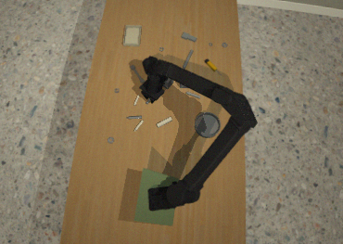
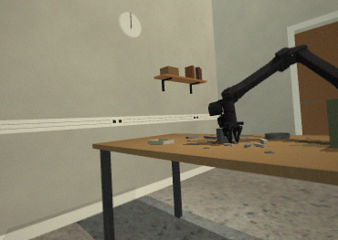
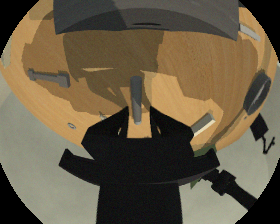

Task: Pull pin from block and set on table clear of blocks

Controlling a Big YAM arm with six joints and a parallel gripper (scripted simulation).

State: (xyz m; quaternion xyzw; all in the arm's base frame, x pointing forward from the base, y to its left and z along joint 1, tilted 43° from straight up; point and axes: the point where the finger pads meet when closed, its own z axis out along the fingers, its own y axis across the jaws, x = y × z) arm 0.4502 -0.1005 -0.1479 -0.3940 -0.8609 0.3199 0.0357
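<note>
The slim grey pin lies 10 mm ahead of my hand and 10 mm to the right of it. Round my hand: shallow tray 390 mm ahead, 80 mm to the left; then round dish 150 mm behind, 260 mm to the right; then white stick 120 mm behind, 60 mm to the right.
</note>
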